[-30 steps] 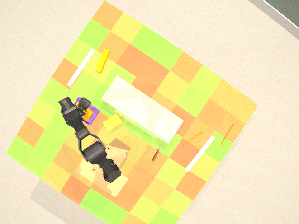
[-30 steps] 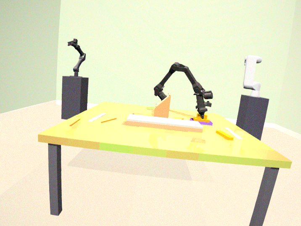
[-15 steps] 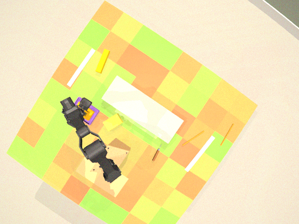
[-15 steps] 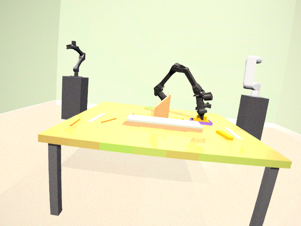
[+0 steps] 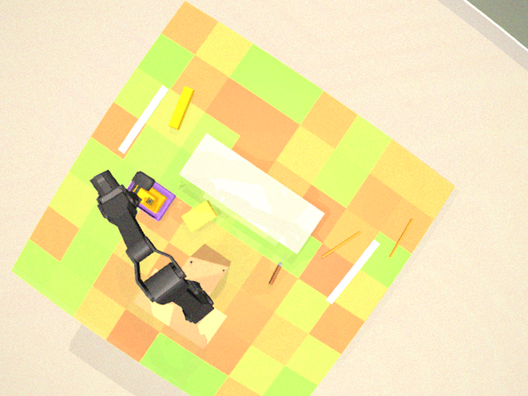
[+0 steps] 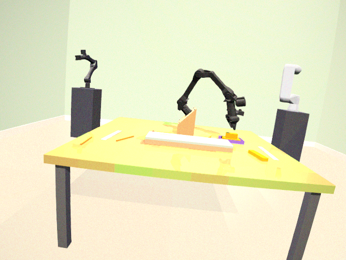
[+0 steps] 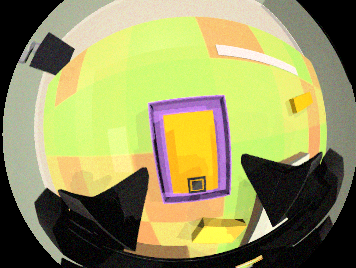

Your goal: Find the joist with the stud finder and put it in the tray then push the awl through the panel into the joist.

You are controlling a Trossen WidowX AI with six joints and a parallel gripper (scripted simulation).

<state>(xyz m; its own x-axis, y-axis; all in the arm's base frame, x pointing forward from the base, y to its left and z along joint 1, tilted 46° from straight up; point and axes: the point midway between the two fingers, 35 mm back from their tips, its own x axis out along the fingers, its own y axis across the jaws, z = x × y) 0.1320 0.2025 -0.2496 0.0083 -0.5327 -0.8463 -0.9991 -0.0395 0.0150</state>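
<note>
The stud finder lies 40 mm below my gripper tip and 20 mm to the right of it. From my gripper tip the other things lie so: awl (560 mm to the right, 90 mm below, 70 mm ahead); then purple tray (80 mm below); then yellow bar (340 mm ahead, 90 mm to the left, 80 mm below).
</note>
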